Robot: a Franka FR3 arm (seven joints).
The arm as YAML. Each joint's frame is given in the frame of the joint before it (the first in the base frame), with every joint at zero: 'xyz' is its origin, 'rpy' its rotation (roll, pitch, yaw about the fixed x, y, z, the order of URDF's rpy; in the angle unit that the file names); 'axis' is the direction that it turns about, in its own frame. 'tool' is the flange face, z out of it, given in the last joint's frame.
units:
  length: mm
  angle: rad
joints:
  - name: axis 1
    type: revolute
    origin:
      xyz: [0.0, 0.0, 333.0]
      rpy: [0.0, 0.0, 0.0]
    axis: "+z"
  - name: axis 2
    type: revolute
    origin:
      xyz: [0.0, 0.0, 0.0]
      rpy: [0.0, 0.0, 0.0]
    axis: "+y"
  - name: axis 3
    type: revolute
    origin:
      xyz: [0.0, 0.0, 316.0]
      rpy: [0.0, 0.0, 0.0]
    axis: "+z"
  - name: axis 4
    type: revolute
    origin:
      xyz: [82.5, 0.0, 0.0]
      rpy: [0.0, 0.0, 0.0]
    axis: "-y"
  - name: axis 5
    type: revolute
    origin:
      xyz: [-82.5, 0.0, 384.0]
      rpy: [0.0, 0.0, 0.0]
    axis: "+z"
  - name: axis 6
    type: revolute
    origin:
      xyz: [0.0, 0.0, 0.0]
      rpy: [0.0, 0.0, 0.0]
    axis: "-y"
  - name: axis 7
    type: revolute
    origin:
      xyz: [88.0, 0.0, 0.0]
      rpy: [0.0, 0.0, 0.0]
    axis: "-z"
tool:
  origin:
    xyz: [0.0, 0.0, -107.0]
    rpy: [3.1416, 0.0, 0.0]
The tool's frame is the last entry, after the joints.
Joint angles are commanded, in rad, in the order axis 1, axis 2, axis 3, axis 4, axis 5, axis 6, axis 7. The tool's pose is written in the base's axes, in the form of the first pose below.
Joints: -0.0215, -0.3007, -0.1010, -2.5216, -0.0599, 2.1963, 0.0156
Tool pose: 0.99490 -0.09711 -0.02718 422.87; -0.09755 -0.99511 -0.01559 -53.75; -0.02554 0.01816 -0.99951 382.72; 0 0 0 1
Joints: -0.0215, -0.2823, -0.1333, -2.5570, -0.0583, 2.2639, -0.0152
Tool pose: 0.99525 -0.09641 -0.01335 419.14; -0.09649 -0.99532 -0.00588 -65.90; -0.01272 0.00714 -0.99989 364.84; 0 0 0 1
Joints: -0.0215, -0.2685, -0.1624, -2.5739, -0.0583, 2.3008, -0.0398
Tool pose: 0.99506 -0.09900 -0.00710 416.50; -0.09900 -0.99509 0.00075 -77.19; -0.00714 -0.00004 -0.99997 354.52; 0 0 0 1
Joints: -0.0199, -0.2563, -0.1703, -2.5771, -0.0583, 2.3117, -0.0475
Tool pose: 0.99520 -0.09721 -0.01160 416.46; -0.09719 -0.99526 0.00214 -79.68; -0.01175 -0.00100 -0.99993 348.86; 0 0 0 1
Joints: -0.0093, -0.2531, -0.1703, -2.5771, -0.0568, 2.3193, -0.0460
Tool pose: 0.99599 -0.08917 -0.00714 418.14; -0.08916 -0.99602 0.00212 -75.34; -0.00730 -0.00147 -0.99997 348.19; 0 0 0 1
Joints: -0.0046, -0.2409, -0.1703, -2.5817, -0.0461, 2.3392, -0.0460
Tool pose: 0.99578 -0.09174 -0.00312 419.38; -0.09172 -0.99575 0.00795 -73.16; -0.00384 -0.00763 -0.99996 342.87; 0 0 0 1
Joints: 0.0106, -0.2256, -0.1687, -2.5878, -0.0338, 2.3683, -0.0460
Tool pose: 0.99648 -0.08368 0.00539 421.84; -0.08374 -0.99640 0.01330 -65.98; 0.00426 -0.01370 -0.99990 336.48; 0 0 0 1
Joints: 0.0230, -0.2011, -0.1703, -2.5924, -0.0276, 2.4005, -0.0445
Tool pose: 0.99683 -0.07909 0.00867 424.43; -0.07921 -0.99676 0.01414 -61.52; 0.00753 -0.01478 -0.99986 327.07; 0 0 0 1
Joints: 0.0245, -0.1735, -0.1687, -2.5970, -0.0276, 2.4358, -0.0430
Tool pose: 0.99690 -0.07780 0.01154 426.50; -0.07791 -0.99691 0.00956 -60.44; 0.01076 -0.01043 -0.99989 316.66; 0 0 0 1
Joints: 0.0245, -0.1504, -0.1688, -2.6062, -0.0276, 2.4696, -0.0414
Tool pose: 0.99675 -0.07955 0.01289 426.41; -0.07963 -0.99680 0.00623 -60.40; 0.01236 -0.00724 -0.99990 306.18; 0 0 0 1
